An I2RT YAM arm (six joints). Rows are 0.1 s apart.
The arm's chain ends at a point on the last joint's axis. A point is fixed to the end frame.
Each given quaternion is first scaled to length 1.
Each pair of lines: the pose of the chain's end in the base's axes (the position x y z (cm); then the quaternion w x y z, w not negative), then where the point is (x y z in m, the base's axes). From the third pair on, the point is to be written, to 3 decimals.
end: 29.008, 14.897, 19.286, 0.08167, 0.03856, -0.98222, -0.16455
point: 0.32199 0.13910 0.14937
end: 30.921, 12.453, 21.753, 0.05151, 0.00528, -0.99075, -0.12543
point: 0.34245 0.10890 0.17682
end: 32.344, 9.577, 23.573, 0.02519, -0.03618, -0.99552, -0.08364
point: 0.357 0.074 0.198
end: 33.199, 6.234, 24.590, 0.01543, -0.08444, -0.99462, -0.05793
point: 0.363 0.035 0.210
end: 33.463, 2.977, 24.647, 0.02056, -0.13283, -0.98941, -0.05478
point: 0.363 0.000 0.210
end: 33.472, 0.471, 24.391, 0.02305, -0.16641, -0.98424, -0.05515
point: 0.360 -0.027 0.207
